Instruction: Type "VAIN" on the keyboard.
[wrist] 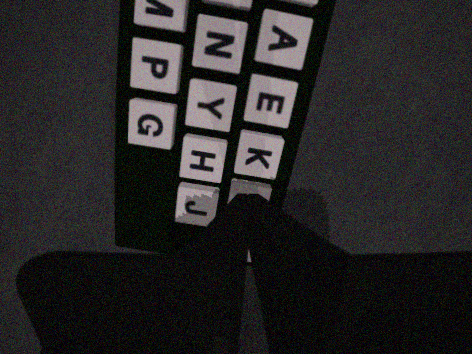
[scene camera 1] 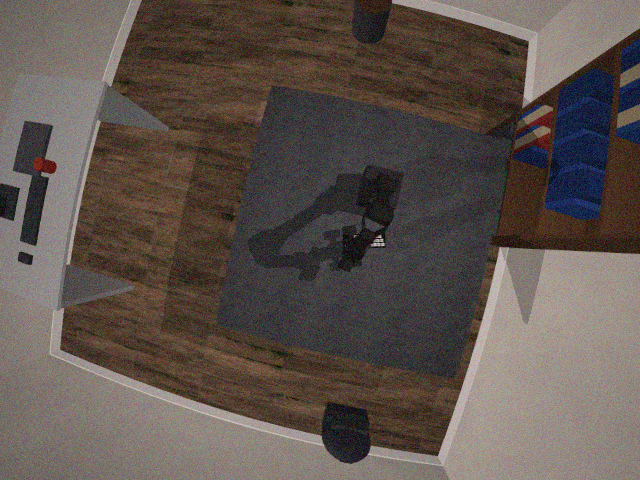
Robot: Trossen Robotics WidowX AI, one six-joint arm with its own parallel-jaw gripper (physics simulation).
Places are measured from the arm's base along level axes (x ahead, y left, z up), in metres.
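Pixels of known places: gripper, fingertip midpoint: (wrist: 247, 204); arm's base, origin of the base link: (scene camera 1: 382, 185).
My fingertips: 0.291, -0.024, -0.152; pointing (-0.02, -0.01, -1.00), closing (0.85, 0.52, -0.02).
Ahead of a thing's pixels: the offset from my fingertips to its middle, as dx, dy, dz. "spot": to the spot under its first point. Level surfaces: height alone.
The black keyboard {spot: -0.035, -0.023, -0.004} (wrist: 145, 200) with white letter keys runs up the wrist view; part of it {spot: -0.072, +0.119, +0.002} (scene camera 1: 378, 240) shows beside the arm in the scene view. The A key {-0.023, +0.055, -0.001} (wrist: 283, 39) is at the upper right and the N key {-0.039, +0.043, -0.001} (wrist: 220, 44) is left of it. Keys P, G, Y, H, J, E and K also show. V and I cannot be made out. My gripper (wrist: 247, 204) is shut and empty. Its dark tips are over the key beyond K, in the right-hand column, and partly hide it. Whether they touch that key cannot be told.
The arm (scene camera 1: 379, 196) stands on a dark grey mat {dz -0.015} (scene camera 1: 413, 310) and casts a long shadow to the left. A desk (scene camera 1: 62, 103) with a red cup (scene camera 1: 44, 165) is at the far left. A wooden shelf (scene camera 1: 620, 206) with blue items is at the right.
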